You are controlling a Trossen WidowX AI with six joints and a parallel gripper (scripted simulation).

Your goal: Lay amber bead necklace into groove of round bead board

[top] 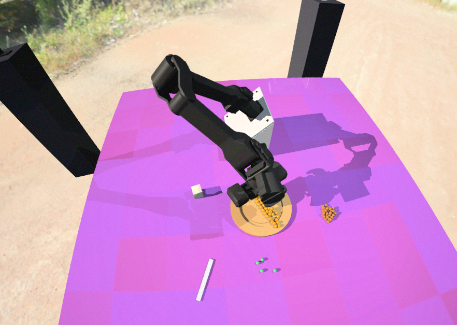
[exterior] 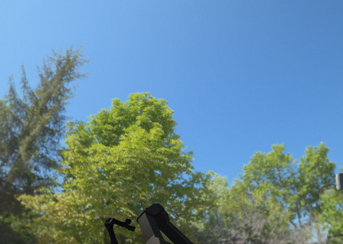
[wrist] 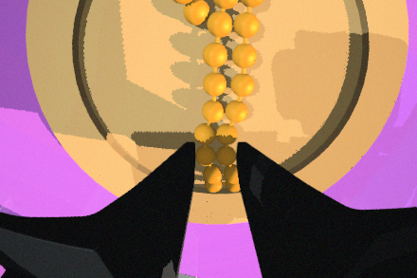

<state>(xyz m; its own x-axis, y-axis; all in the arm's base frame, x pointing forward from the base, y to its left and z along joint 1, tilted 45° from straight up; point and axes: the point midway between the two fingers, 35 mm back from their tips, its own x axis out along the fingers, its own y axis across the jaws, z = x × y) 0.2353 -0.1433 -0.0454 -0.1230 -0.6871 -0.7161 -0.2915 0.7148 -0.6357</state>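
My gripper tip is 4 cm short of the round tan bead board, 1 cm to the right of it and 1 cm above it. The rest, counted from my gripper tip: small cream cube 6 cm behind, 18 cm to the right; white bar 21 cm ahead, 22 cm to the right, 1 cm below.
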